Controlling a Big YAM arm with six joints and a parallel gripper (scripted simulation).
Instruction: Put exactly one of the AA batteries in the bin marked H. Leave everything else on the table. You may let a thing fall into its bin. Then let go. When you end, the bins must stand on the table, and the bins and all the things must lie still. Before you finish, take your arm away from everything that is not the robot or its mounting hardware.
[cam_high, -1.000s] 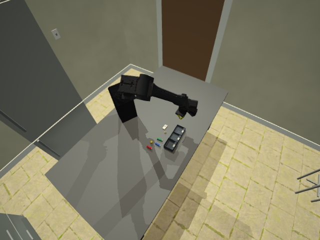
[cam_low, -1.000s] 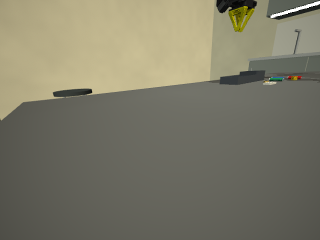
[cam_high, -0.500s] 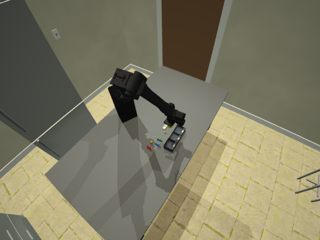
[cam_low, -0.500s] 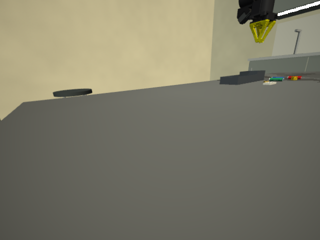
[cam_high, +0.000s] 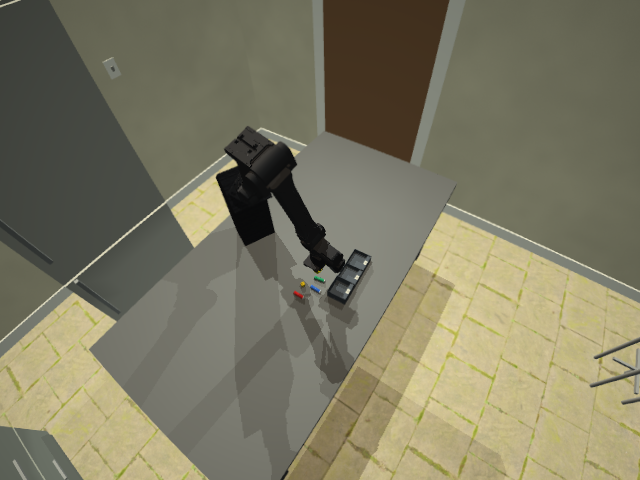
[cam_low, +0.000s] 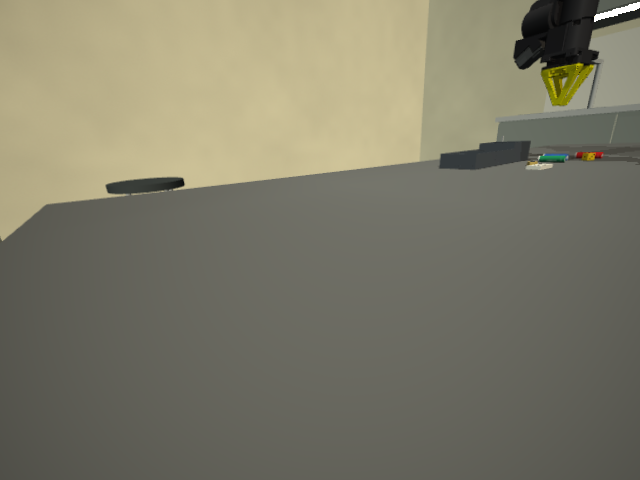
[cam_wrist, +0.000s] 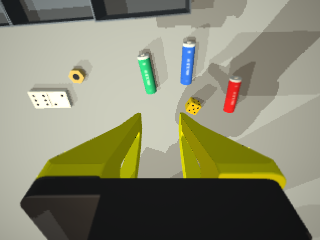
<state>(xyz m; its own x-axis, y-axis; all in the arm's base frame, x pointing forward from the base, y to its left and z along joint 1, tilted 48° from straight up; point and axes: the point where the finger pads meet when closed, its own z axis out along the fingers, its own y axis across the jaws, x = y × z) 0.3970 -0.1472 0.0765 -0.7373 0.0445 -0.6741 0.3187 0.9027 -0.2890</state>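
The red AA battery is 120 mm below my hand, 70 mm to the right of it and 70 mm behind it. From my hand the other things lie so: blue battery: 120 mm below, 30 mm to the right, 10 mm behind; then yellow die: 120 mm below, 70 mm behind, 20 mm to the right; then green battery: 120 mm below, 20 mm to the left.
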